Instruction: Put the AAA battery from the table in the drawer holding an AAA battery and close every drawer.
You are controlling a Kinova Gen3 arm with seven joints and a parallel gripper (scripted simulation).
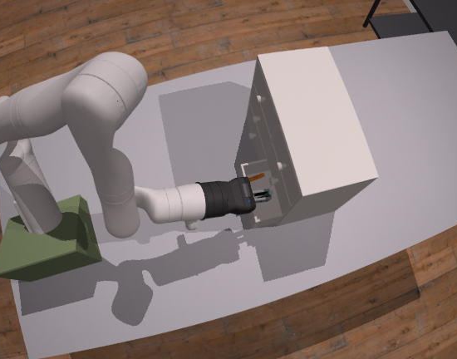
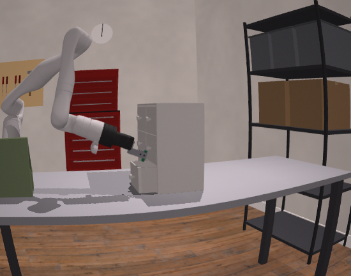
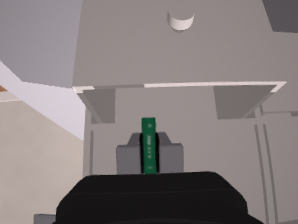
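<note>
Right now the green AAA battery is 10 mm ahead of my hand. Round my hand: orange battery 20 mm ahead, 80 mm to the left, 120 mm below.
</note>
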